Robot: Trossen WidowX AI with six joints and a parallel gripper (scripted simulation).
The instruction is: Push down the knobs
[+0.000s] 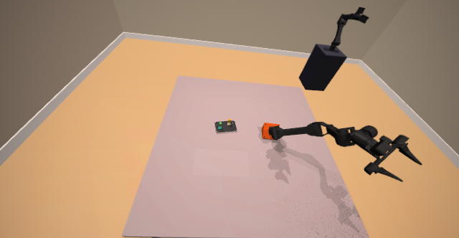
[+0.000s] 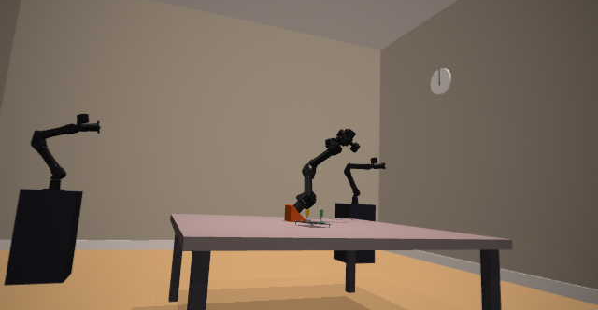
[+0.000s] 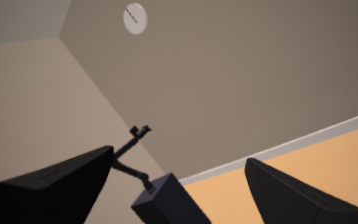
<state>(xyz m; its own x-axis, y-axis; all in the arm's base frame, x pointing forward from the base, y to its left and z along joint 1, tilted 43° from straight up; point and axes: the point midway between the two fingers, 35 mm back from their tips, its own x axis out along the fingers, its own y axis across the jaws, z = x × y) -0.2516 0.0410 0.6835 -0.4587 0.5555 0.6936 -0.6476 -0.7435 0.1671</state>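
My gripper tip is now 60 cm to the left of the orange knob, 56 cm short of it and 49 cm above it. Also, from my gripper tip: green knob (63 cm ahead, 56 cm to the right, 49 cm below).
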